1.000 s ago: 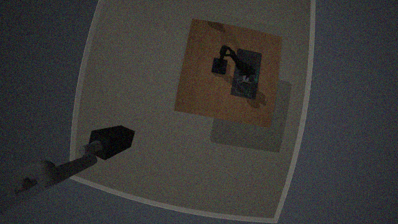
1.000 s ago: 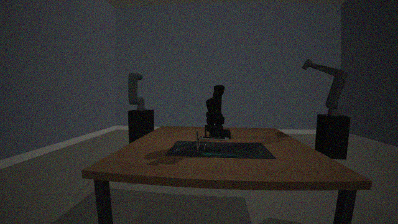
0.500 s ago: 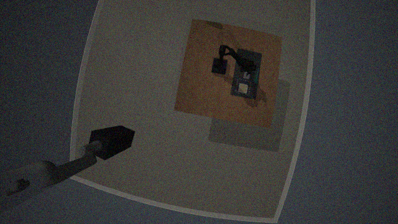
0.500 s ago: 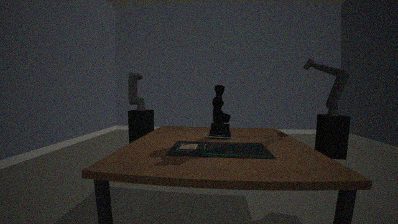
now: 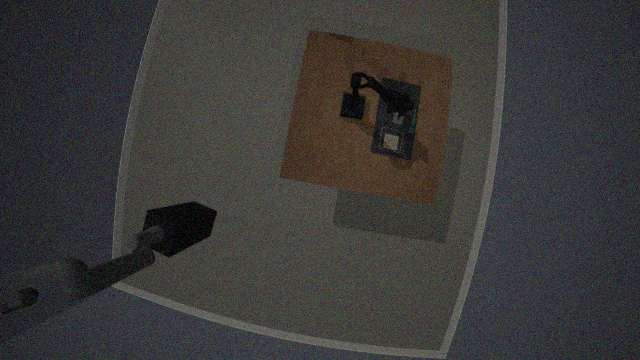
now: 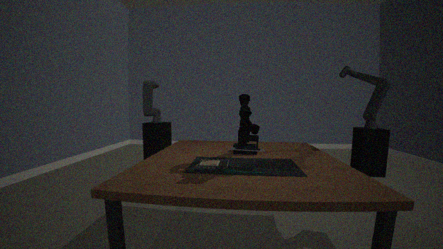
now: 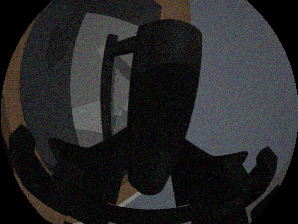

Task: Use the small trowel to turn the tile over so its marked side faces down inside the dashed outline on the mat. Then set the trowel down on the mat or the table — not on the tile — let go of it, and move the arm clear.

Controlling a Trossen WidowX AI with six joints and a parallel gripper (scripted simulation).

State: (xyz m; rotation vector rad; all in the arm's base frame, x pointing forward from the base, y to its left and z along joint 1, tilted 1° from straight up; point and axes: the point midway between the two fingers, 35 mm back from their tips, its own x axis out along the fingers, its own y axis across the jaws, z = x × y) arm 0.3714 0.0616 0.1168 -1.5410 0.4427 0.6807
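My gripper tip is 20 mm past the trowel, 10 mm to the left of it and 10 mm above it. Round my gripper tip: tile: 210 mm to the right, 140 mm below, 10 mm ahead; dark mat: 160 mm below.
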